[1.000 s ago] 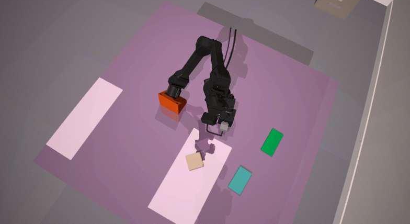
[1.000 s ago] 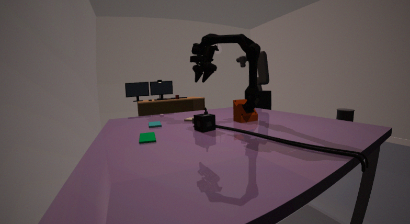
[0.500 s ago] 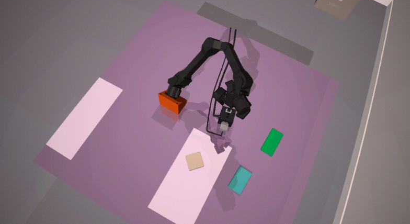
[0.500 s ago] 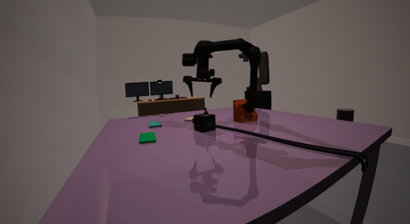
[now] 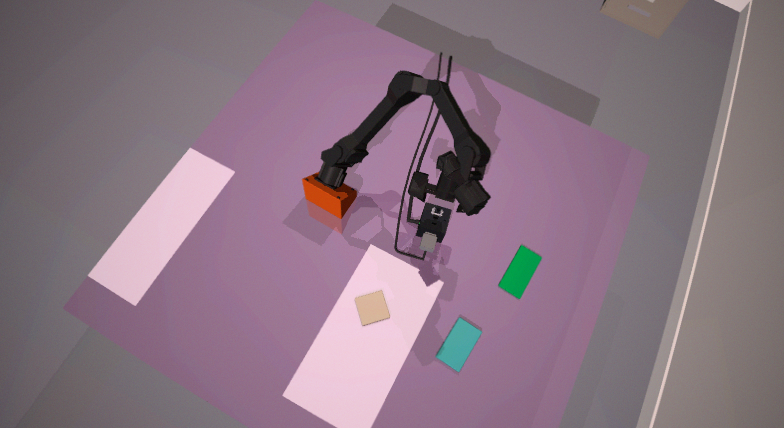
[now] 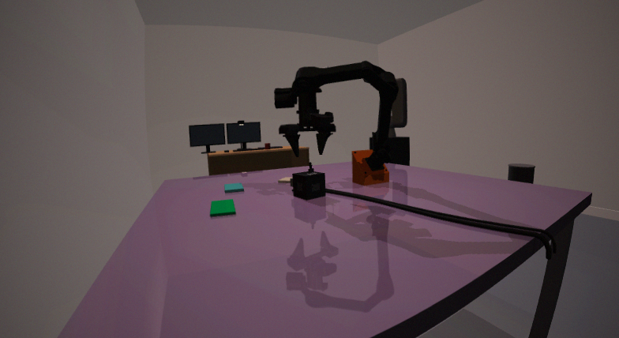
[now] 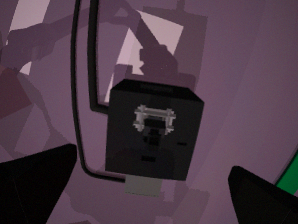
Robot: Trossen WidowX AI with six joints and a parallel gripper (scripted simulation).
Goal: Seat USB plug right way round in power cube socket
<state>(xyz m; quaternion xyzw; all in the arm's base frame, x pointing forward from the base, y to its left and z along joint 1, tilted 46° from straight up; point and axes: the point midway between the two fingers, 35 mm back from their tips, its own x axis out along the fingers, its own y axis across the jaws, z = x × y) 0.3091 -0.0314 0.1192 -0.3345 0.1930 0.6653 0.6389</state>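
Right now the usb plug is 4 cm below my gripper tip. From my gripper tip the other things lie so: teal tile (21 cm ahead, 28 cm to the right, 13 cm below); then tan tile (4 cm behind, 30 cm to the right, 13 cm below); then green tile (29 cm ahead, 1 cm to the right, 13 cm below).
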